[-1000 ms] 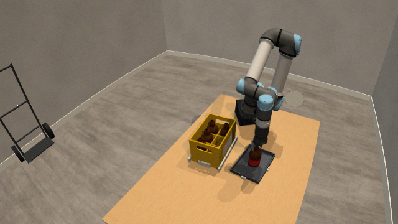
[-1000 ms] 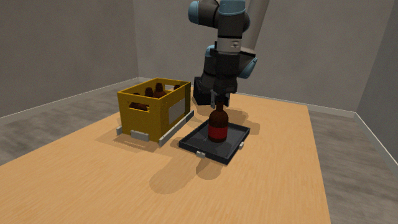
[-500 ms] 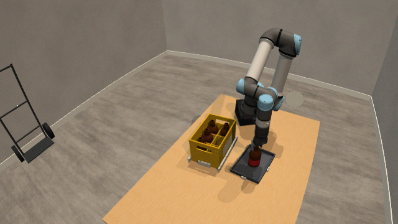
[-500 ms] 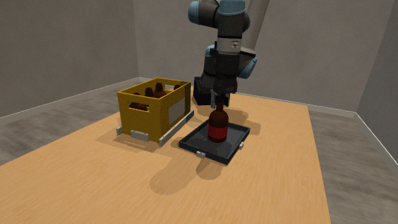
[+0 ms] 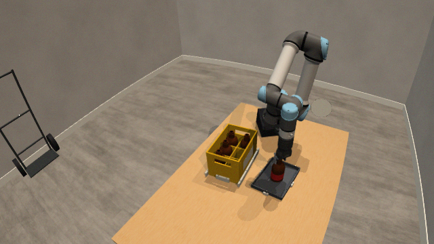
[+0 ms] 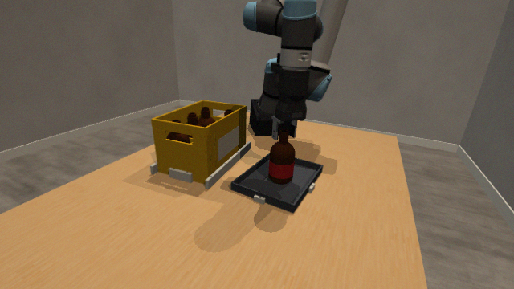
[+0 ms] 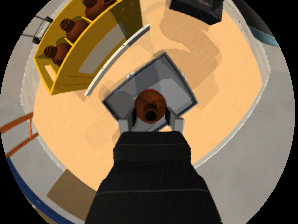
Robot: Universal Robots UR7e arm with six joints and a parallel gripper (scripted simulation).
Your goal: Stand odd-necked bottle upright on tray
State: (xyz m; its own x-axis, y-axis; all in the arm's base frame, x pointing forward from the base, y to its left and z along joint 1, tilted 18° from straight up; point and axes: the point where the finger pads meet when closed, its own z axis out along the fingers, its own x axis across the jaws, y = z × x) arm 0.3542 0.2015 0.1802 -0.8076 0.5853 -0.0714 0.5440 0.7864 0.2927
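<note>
The bottle is 7 cm below my hand. Round my hand: yellow crate: 27 cm to the right, 7 cm below, 3 cm ahead; then dark tray: 15 cm below.
</note>
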